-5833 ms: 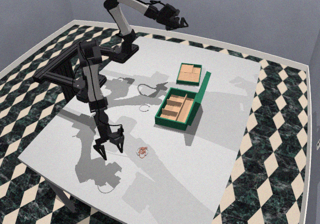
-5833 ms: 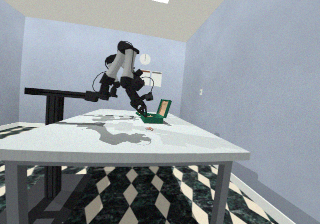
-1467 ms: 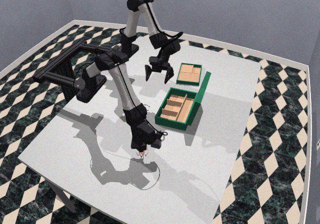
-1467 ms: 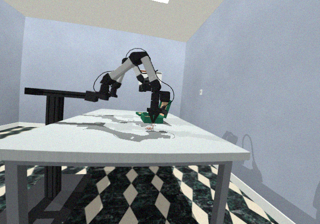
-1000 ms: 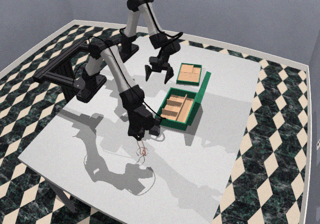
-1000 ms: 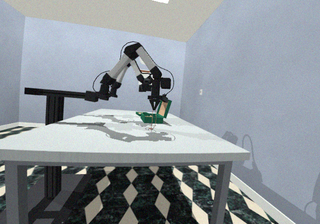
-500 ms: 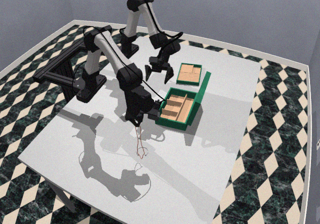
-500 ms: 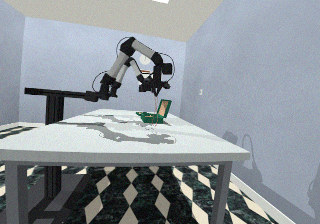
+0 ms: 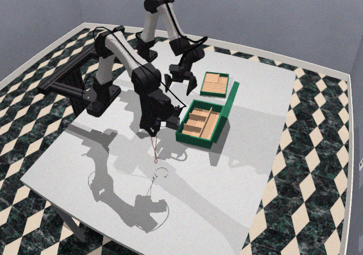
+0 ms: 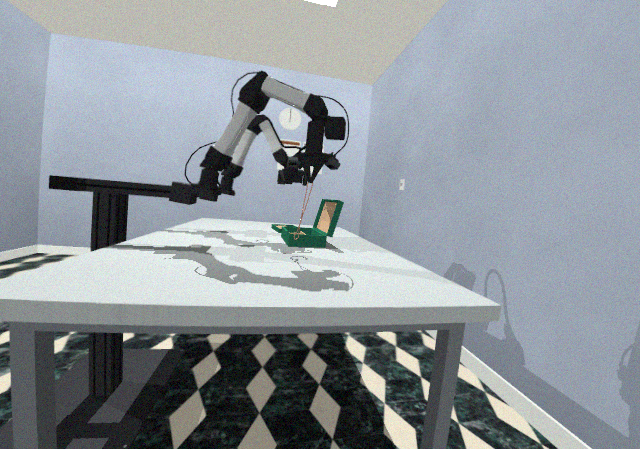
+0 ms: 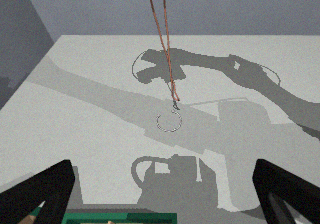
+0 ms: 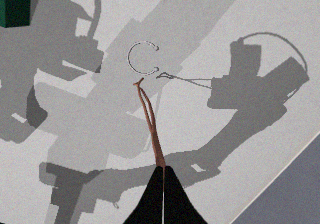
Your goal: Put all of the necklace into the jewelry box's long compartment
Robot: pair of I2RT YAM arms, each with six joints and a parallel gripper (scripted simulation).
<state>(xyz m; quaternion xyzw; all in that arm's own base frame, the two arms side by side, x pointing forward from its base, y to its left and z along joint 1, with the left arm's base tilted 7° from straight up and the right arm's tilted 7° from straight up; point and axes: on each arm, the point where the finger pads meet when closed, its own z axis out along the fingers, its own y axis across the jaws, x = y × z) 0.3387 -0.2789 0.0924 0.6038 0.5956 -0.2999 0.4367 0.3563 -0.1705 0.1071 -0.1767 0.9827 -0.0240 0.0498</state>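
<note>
The green jewelry box lies 7 cm ahead of my right hand, 38 cm to the left of it and 17 cm below it. Round my right hand: green tray 1 cm behind, 74 cm to the left, 27 cm below; silver bangle 1 cm behind, 4 cm to the left, 28 cm below.
</note>
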